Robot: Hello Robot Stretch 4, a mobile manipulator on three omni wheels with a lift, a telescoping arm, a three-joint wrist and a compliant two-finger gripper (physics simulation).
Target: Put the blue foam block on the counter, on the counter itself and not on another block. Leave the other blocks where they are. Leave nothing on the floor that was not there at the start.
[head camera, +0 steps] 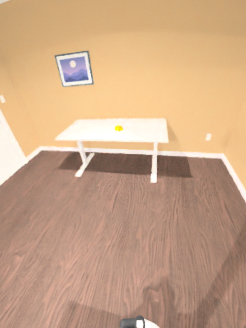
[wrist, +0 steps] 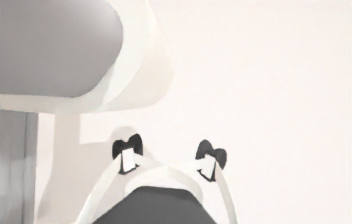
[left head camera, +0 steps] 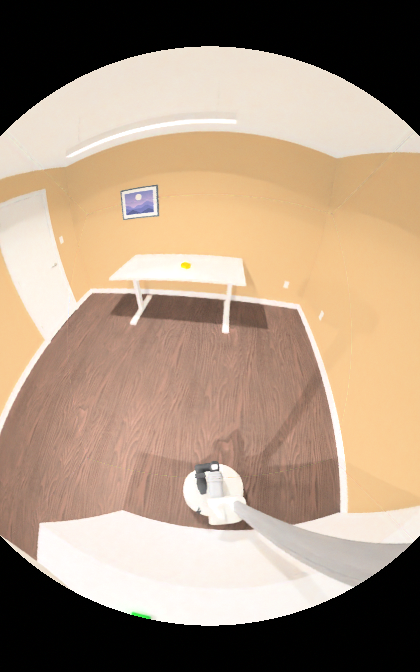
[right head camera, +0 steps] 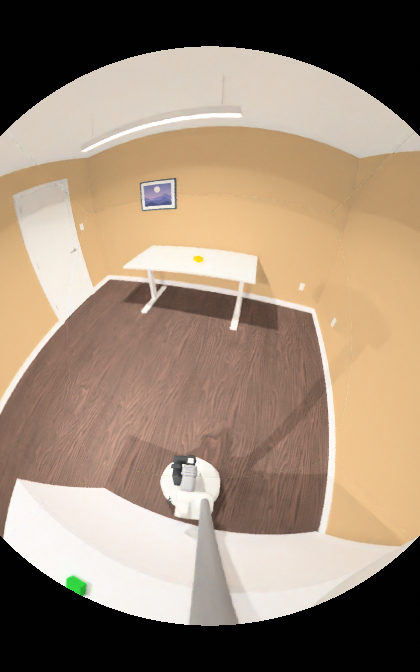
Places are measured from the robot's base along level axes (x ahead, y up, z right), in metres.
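Where they show: gripper, fingertip midpoint: [wrist: 170, 149].
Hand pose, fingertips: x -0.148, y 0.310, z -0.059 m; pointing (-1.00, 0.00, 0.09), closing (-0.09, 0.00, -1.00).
After its pixels a point has its place.
The blue foam block does not show in any view. The white counter [left head camera: 100, 585] [right head camera: 125, 595] stands close beside the robot, along the bottom of the left and right head views. A green block [left head camera: 141, 615] [right head camera: 76, 585] lies on its top, partly cut off by the image edge. A pale surface [wrist: 290, 100] @[x -0.320, y 0.385, z -0.256 m], which looks like the counter's side, fills most of the wrist view. My gripper [wrist: 170, 149] @[x -0.148, y 0.310, z -0.060 m] is open, with its two black fingertips apart and no block between them.
A white table [head camera: 145, 131] @[x 1.940, y 0.692, z 0.176 m] [left head camera: 215, 272] [right head camera: 225, 267] stands at the far wall with a yellow block [head camera: 118, 128] @[x 2.015, y 0.726, z -0.191 m] [left head camera: 185, 265] [right head camera: 198, 259] on it. Brown wood floor [head camera: 115, 230] @[x 0.946, y -0.027, z -0.236 m] lies between the robot and the table. A white door [left head camera: 30, 260] [right head camera: 50, 250] is at the left.
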